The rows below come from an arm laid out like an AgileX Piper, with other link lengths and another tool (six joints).
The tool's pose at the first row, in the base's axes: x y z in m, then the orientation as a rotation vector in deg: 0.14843 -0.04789 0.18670 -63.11 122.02 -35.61
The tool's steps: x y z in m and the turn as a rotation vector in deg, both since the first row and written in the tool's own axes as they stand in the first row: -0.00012 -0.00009 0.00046 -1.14 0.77 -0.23; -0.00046 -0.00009 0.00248 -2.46 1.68 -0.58; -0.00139 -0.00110 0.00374 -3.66 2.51 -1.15; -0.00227 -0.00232 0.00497 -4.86 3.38 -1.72; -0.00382 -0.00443 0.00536 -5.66 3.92 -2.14; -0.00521 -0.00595 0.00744 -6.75 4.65 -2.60; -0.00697 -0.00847 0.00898 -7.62 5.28 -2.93; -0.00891 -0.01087 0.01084 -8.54 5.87 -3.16; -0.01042 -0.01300 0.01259 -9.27 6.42 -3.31; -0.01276 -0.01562 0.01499 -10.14 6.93 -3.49
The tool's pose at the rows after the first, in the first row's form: 0.14887 -0.04789 0.18649 -63.92 123.18 -35.09; 0.15049 -0.04783 0.18524 -64.94 124.50 -34.53; 0.15234 -0.04773 0.18536 -66.17 125.59 -34.13; 0.15427 -0.04778 0.18563 -67.39 126.70 -33.74; 0.15634 -0.04765 0.18727 -68.26 127.39 -33.47; 0.15926 -0.04753 0.18733 -69.32 128.37 -33.04; 0.16248 -0.04757 0.18854 -70.12 129.21 -32.70; 0.16595 -0.04743 0.18951 -70.84 130.08 -32.23; 0.16901 -0.04750 0.19023 -71.36 130.86 -31.90; 0.17316 -0.04721 0.19112 -72.00 131.65 -31.39
